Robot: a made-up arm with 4 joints.
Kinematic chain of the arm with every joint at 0, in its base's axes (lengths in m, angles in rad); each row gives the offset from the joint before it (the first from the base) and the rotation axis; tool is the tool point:
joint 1: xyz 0 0 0.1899 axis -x
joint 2: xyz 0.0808 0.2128 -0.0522 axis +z
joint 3: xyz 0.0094 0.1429 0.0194 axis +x
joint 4: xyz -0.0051 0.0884 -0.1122 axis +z
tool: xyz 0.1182 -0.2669 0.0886
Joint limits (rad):
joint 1: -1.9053..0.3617
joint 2: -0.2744..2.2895
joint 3: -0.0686..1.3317
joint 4: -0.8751..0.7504
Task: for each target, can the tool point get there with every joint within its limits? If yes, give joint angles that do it. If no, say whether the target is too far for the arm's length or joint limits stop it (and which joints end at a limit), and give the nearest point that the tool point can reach.
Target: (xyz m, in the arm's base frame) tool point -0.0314 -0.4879 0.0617
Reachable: no: joint limits stop it (at a limit: joint 1, joint 3, joint 4) | nearest point 0.0496 -0.0366 -0.0174 | short by 0.465 m
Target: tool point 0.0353 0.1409 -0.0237
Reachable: yes | joints 0.0942 1.4024 0.8811 -0.6365
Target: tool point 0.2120 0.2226 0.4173
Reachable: yes | joints -1.1275 0.6058 0.3066 0.1378
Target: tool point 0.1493 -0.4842 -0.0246
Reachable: no: joint limits stop it (at a limit: joint 1, joint 2, joint 3, joint 4) | nearest point 0.0691 -0.0389 -0.0166 | short by 0.453 m
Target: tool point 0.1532 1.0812 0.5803
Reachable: no: too far | nearest point 0.1054 0.5001 0.3705 | short by 0.620 m
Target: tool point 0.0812 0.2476 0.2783
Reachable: yes | joints -1.1034 1.7430 0.7001 -0.5073
